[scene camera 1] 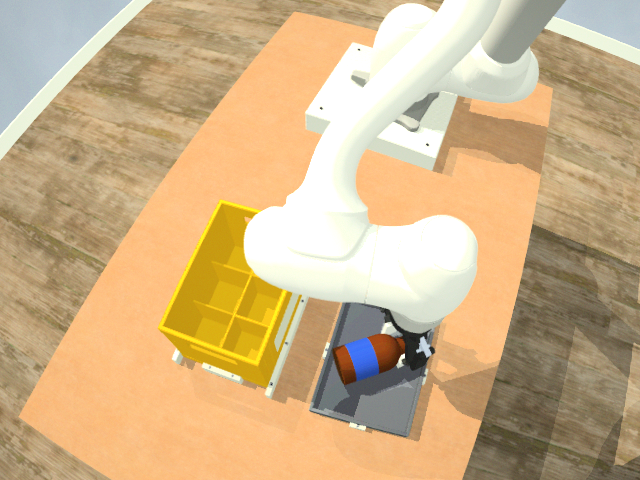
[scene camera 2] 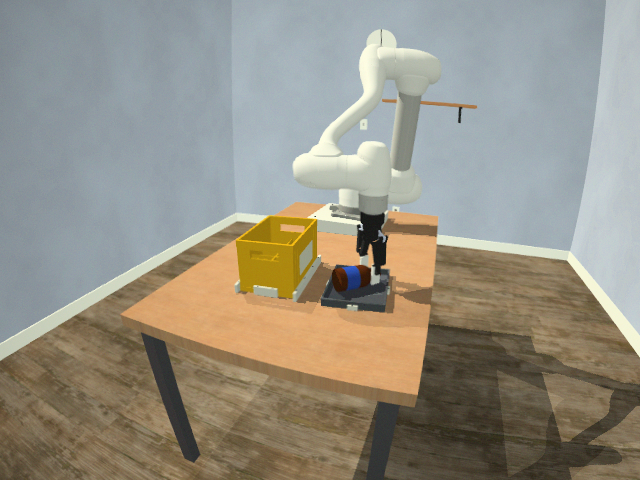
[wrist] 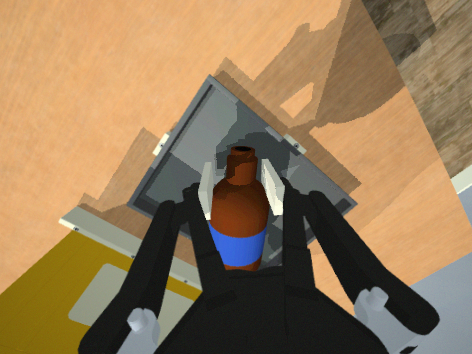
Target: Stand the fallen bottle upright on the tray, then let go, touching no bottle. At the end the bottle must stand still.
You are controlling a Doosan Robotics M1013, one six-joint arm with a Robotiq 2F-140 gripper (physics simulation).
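Where they show: gripper, fingertip midpoint: (scene camera 1: 396, 348) (scene camera 2: 368, 279) (wrist: 237, 171); arm's base, origin of the base link: (scene camera 2: 354, 215).
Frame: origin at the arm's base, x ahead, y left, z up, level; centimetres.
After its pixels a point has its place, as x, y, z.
Note:
The brown bottle (scene camera 1: 387, 351) @(61.5, 26.5, 2.5) (scene camera 2: 365, 276) @(63.6, 27.9, 0.4) (wrist: 240, 210) @(59.9, 26.3, 2.4) with a blue label lies on its side in the dark grey tray (scene camera 1: 385, 413) @(70.5, 31.8, -4.7) (scene camera 2: 351, 302) @(75.1, 27.8, -2.9) (wrist: 175, 132) @(50.2, 25.3, -2.6). Its base points toward the yellow crate and its neck away from it. My gripper (scene camera 1: 395, 345) @(58.3, 27.5, -3.0) (scene camera 2: 370, 269) @(58.3, 27.5, -3.0) (wrist: 237, 171) @(58.3, 27.5, -3.0) points down from above, its white pads one on each side of the bottle's shoulder. It is shut on the bottle, which still lies in the tray. The pads stand clear of the narrower neck. Part of the neck is hidden behind a finger in both scene views.
The yellow crate (scene camera 1: 192, 268) @(67.9, -10.2, 11.1) (scene camera 2: 266, 268) @(78.6, 1.3, 4.0) (wrist: 40, 285) @(52.3, 4.9, 5.0) with compartments stands beside the tray, between pale mounting strips. The white base plate (scene camera 1: 330, 105) @(11.8, -13.0, 0.8) of the arm lies farther back on the wooden table (scene camera 1: 170, 206) @(53.2, -33.1, -5.2) (scene camera 2: 248, 330) @(98.0, 7.5, -5.2) (wrist: 125, 50) @(40.7, 26.6, -5.2).

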